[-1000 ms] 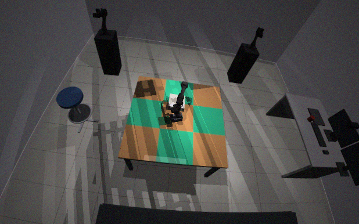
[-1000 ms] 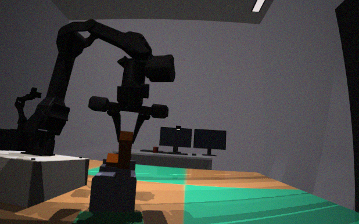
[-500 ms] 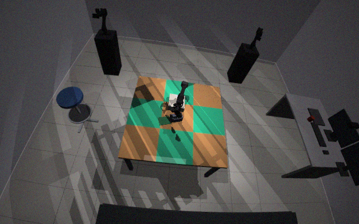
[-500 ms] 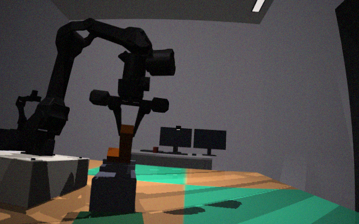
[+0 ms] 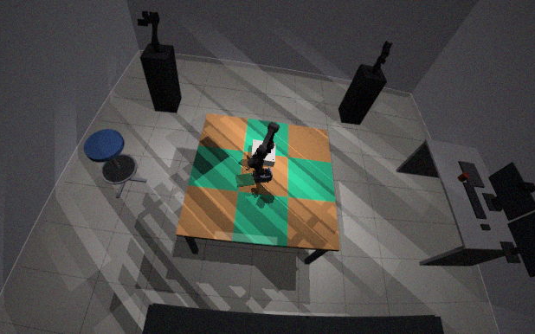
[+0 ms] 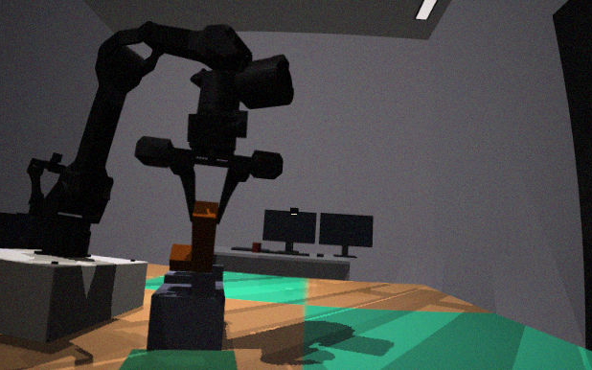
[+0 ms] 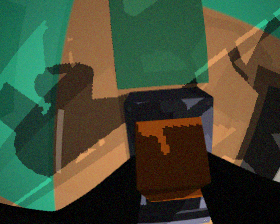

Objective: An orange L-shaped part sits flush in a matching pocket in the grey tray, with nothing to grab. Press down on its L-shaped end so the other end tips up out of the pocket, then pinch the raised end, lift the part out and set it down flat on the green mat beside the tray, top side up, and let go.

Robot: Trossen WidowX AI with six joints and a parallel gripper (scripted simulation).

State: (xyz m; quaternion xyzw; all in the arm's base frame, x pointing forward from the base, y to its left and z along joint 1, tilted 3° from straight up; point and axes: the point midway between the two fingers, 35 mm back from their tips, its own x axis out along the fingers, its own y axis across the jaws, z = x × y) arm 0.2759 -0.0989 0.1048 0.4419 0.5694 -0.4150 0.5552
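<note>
Right now the green mat is 17 cm below my gripper tip, 9 cm to the right of it and 1 cm ahead of it. The rest, counted from my gripper tip: orange L-shaped part 3 cm to the left, 3 cm below, 2 cm behind.
</note>
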